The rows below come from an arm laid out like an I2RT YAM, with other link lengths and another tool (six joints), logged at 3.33 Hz.
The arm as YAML. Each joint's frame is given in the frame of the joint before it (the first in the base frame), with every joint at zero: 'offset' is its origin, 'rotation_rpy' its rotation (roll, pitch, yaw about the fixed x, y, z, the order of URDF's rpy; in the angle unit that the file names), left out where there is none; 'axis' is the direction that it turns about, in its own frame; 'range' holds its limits. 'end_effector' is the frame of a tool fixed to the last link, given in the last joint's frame.
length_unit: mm
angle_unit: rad
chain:
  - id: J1
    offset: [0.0, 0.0, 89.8]
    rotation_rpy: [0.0, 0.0, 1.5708]
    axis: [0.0, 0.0, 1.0]
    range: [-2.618, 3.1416]
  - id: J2
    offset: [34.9, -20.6, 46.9]
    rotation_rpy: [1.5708, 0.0, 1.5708]
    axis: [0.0, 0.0, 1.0]
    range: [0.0, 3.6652]
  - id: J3
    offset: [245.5, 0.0, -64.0]
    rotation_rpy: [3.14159, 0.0, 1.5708]
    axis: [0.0, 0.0, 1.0]
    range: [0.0, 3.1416]
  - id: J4
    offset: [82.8, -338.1, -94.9]
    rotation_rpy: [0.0, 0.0, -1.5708]
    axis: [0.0, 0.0, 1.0]
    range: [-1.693, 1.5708]
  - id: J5
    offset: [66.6, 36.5, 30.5]
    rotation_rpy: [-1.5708, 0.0, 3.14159]
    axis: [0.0, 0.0, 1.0]
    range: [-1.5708, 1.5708]
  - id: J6
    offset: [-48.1, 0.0, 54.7]
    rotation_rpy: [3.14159, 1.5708, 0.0]
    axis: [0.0, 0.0, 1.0]
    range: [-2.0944, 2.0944]
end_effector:
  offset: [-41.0, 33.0, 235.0]
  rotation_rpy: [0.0, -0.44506, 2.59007]
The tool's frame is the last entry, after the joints.
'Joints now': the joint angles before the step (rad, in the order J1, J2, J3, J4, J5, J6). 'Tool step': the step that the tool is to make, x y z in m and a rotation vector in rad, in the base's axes. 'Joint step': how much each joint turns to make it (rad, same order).
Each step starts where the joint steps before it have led.
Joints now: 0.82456 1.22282 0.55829 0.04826 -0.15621 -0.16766
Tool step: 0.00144 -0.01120 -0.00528 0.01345 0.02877 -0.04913
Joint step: -0.01412 -0.02291 -0.02672 0.00075 0.01106 0.04540
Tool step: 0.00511 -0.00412 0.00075 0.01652 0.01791 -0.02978
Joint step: -0.01717 -0.00265 0.00002 0.00077 -0.00382 0.02746
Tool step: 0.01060 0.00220 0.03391 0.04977 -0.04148 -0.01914
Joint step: -0.00991 -0.07516 0.00001 -0.00918 0.00458 0.00992
